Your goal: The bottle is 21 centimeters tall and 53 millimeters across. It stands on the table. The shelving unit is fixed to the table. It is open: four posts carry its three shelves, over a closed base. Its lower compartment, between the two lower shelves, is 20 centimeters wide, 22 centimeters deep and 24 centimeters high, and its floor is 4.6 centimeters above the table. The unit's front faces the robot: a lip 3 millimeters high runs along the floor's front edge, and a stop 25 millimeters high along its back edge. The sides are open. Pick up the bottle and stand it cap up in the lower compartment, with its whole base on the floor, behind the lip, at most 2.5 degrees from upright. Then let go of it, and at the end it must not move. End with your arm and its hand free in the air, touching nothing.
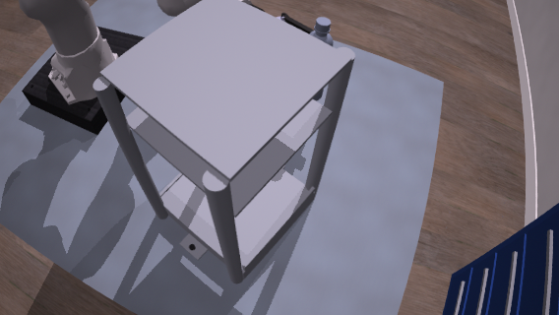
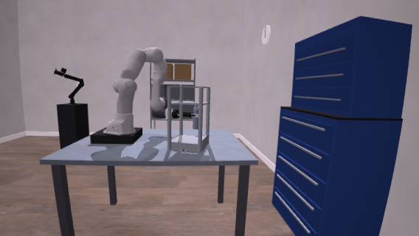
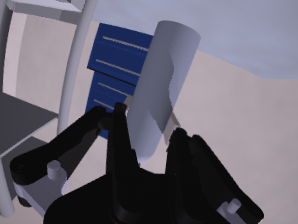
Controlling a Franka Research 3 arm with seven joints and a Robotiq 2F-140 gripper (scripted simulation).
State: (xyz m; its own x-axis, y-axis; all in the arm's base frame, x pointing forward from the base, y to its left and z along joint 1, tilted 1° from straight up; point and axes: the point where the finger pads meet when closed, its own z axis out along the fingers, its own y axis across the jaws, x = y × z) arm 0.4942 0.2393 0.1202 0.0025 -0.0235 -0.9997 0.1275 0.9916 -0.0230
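Right now the shelving unit is 290 mm to the right of my hand, 30 mm above it and 10 mm behind it.
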